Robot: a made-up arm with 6 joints. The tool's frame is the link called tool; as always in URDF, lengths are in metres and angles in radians. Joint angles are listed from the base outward.
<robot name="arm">
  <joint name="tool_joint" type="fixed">
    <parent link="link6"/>
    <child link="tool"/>
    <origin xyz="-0.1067 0.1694 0.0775" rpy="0 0 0"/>
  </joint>
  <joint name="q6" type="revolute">
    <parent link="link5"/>
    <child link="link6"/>
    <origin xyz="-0.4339 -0.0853 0.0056" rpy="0 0 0"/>
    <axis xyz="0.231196 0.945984 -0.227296"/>
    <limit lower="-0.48" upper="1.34"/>
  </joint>
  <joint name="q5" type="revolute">
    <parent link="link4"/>
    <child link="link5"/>
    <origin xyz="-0.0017 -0.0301 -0.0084" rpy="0 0 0"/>
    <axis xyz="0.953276 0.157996 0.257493"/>
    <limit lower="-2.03" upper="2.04"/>
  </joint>
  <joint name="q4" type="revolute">
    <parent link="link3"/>
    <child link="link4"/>
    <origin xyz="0.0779 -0.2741 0.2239" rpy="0 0 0"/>
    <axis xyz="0 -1 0"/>
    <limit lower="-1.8" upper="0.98"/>
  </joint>
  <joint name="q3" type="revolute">
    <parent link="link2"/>
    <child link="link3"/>
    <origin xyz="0.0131 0.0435 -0.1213" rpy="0 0 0"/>
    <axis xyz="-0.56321 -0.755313 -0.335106"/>
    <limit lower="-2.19" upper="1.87"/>
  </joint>
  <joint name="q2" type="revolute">
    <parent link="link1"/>
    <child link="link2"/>
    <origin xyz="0.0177 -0.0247 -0.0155" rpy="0 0 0"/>
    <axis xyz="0 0 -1"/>
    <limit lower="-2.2" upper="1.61"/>
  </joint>
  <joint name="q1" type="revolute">
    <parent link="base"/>
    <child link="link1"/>
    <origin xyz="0.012 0.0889 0.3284" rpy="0 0 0"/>
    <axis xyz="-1 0 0"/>
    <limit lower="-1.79" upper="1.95"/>
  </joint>
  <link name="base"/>
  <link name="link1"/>
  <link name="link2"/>
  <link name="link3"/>
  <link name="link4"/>
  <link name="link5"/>
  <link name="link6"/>
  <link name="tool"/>
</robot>
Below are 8 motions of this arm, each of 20 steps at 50 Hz.
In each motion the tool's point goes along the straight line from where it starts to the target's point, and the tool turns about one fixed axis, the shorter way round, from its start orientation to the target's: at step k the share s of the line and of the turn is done. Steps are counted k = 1, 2, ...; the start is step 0. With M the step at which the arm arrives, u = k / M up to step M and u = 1 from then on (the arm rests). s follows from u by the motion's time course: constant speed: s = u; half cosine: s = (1 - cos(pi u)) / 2; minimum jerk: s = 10 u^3 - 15 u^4 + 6 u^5.
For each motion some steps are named. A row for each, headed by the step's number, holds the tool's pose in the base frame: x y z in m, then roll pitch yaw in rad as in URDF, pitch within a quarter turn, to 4 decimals.
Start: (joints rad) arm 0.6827 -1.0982 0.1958 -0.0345 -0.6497 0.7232
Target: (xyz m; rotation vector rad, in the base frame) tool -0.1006 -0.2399 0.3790 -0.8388 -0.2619 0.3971
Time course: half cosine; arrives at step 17
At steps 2, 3, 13, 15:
2: -0.1262 -0.1499 0.5958 -1.1821 0.3958 0.1995
3: -0.1252 -0.1537 0.5866 -1.1653 0.3779 0.2143
13: -0.1041 -0.2277 0.4083 -0.9050 -0.0024 0.4310
15: -0.1015 -0.2368 0.3866 -0.8793 -0.0518 0.4503

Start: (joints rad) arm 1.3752 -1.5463 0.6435 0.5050 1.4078 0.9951
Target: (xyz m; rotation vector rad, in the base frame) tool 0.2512 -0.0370 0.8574 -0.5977 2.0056 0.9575
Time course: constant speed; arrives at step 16
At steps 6, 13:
6: 0.3610 0.0051 0.7983 2.1533 0.7956 -3.0580
13: 0.2842 -0.0244 0.8397 2.2614 0.9235 -3.0378

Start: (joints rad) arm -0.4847 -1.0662 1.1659 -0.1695 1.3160 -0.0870
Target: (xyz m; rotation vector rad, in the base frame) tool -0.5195 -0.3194 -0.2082 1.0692 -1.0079 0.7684
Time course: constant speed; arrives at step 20
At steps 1, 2, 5, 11, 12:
1: -0.2760 -0.5003 -0.0930 0.8357 -1.1088 0.8751
2: -0.2888 -0.4908 -0.0990 0.8467 -1.1155 0.8400
5: -0.3273 -0.4622 -0.1172 0.8838 -1.1348 0.7308
11: -0.4042 -0.4051 -0.1536 0.9774 -1.1672 0.4937
12: -0.4170 -0.3956 -0.1597 0.9955 -1.1716 0.4519

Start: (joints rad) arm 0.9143 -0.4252 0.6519 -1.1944 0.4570 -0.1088
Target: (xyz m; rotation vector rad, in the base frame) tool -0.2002 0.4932 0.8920 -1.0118 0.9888 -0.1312
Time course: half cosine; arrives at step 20
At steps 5, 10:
5: -0.3531 0.4633 0.8186 -0.9435 0.4335 -0.4926
10: -0.2897 0.4757 0.8490 -1.1027 0.5471 -0.5686

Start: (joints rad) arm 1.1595 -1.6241 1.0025 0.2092 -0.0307 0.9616
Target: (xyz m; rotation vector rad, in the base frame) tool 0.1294 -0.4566 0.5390 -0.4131 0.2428 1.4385
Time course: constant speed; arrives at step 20
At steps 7, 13, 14, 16, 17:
7: 0.0475 -0.3129 0.6711 -0.5088 0.6801 1.0730
13: 0.0853 -0.3792 0.6101 -0.3174 0.5723 1.2614
14: 0.0916 -0.3903 0.6000 -0.2893 0.5517 1.2889
16: 0.1042 -0.4124 0.5797 -0.2361 0.5087 1.3410
17: 0.1105 -0.4234 0.5695 -0.2110 0.4863 1.3656

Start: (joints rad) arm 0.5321 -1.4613 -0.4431 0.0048 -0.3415 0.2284
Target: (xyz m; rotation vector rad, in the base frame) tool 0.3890 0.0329 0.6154 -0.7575 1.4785 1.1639
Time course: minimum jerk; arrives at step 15
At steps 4, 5, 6, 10, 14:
4: 0.2512 -0.0850 0.6562 -0.0305 1.0654 1.4827
5: 0.2650 -0.0731 0.6521 0.0432 1.1082 1.5265
6: 0.2819 -0.0587 0.6471 0.1491 1.1582 1.5961
10: 0.3561 0.0047 0.6251 0.9534 1.3053 2.2448
14: 0.3886 0.0325 0.6155 1.4427 1.2978 2.6665

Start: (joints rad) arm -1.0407 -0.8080 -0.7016 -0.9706 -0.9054 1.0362
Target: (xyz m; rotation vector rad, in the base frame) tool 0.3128 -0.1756 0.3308 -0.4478 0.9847 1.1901
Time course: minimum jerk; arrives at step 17
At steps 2, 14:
2: 0.3132 -0.1944 0.4049 -0.1600 1.0624 1.1639
14: 0.3128 -0.1764 0.3339 0.3284 0.9767 1.4836

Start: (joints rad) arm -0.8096 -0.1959 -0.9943 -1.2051 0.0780 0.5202
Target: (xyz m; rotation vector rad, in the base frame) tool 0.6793 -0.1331 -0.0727 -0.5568 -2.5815 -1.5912
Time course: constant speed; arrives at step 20
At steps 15, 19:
15: 0.6770 -0.1499 -0.0046 2.0007 -0.0981 2.8231
19: 0.6788 -0.1365 -0.0591 2.0571 -0.2093 2.8517

